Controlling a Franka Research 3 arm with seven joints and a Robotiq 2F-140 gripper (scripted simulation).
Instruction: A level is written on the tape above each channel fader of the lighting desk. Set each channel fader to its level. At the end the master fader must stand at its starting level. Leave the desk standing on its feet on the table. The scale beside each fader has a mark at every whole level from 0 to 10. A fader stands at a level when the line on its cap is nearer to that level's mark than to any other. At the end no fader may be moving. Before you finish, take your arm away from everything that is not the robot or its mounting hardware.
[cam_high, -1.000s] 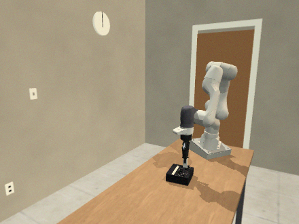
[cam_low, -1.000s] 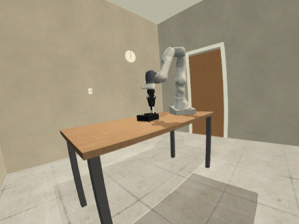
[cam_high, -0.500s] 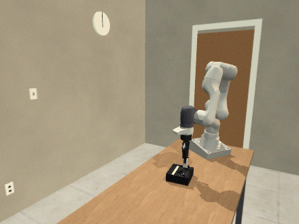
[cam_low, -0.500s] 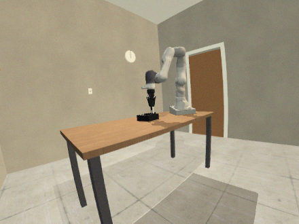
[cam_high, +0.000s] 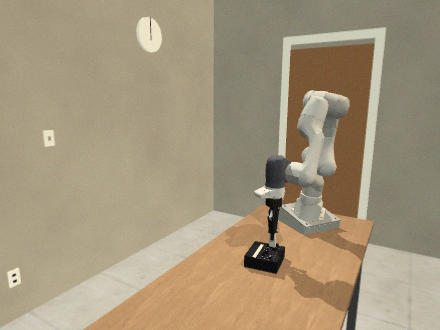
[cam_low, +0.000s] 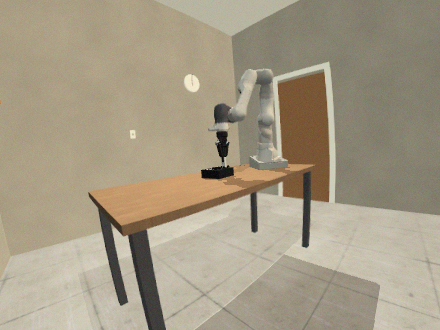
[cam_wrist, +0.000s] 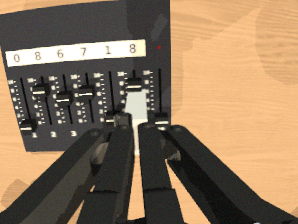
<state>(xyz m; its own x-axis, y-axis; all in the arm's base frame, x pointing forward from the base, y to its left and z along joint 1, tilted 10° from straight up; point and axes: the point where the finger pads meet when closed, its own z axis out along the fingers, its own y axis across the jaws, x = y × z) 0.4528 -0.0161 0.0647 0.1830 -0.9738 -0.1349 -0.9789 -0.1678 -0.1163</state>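
Now: hand 30 mm above the master fader cap, 20 mm past it and 10 mm to the right of it.
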